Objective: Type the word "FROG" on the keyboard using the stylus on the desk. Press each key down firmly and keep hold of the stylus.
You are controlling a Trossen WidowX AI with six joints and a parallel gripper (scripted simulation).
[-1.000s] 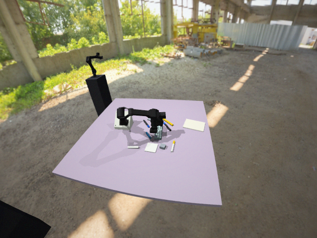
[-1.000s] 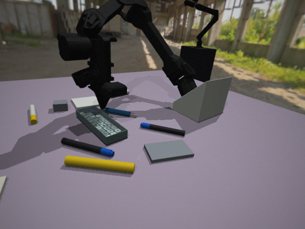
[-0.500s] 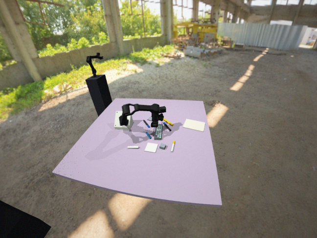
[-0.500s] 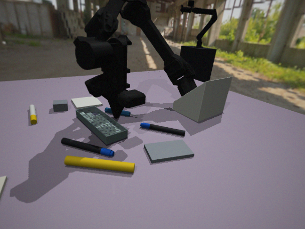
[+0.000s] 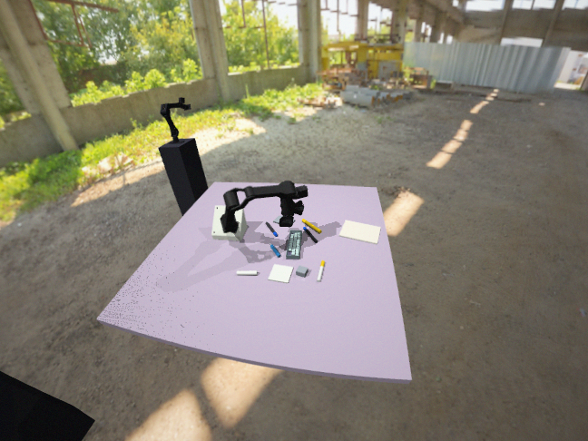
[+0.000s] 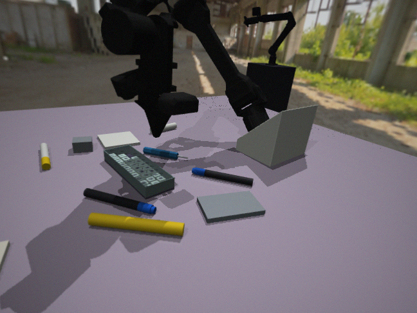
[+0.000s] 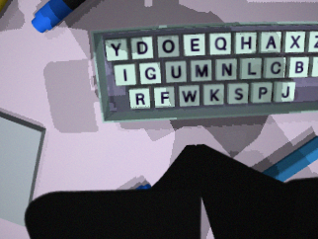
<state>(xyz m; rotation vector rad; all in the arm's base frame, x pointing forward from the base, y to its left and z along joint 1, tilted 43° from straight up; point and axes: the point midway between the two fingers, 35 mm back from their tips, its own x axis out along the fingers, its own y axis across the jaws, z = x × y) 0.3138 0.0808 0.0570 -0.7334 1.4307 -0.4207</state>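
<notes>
Right now the blue stylus is 9 cm below my gripper tip, 7 cm to the right of it and 7 cm behind it. Round my gripper tip: flat grey slab (16 cm to the left, 9 cm below, 8 cm behind); then white pad (23 cm to the right, 9 cm below, 2 cm ahead); then yellow cylinder (14 cm to the left, 9 cm below, 9 cm ahead).
</notes>
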